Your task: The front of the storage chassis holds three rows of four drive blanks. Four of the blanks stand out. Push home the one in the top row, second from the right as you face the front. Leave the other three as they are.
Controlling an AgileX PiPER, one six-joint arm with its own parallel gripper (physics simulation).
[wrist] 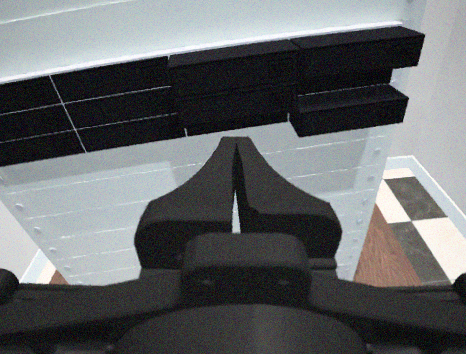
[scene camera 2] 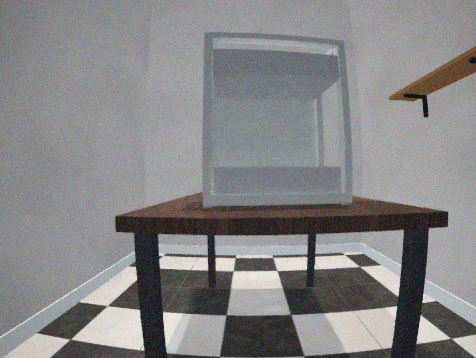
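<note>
The storage chassis (scene camera 2: 207,125) (wrist: 150,32) stands on the table; its black blanks show in the wrist view. The top-row blank second from the right (wrist: 235,74) stands out from the front. The top-right blank (wrist: 357,55), the bottom-right blank (wrist: 352,116) and the middle-row blank second from the right (wrist: 235,107) also stand out. The blanks at the left (wrist: 117,77) look flush. My gripper (wrist: 235,154) is shut and empty, its tips together. In the wrist view they appear just below the bottom row, under the second column from the right. The gripper does not show in the scene view.
The chassis stands on a dark wooden table (scene camera 2: 280,226) (wrist: 382,257) with black legs. A wooden wall shelf (scene camera 2: 440,75) is at the right in the scene view. Grey walls surround the table, over a checkered floor (scene camera 2: 262,332) (wrist: 417,197).
</note>
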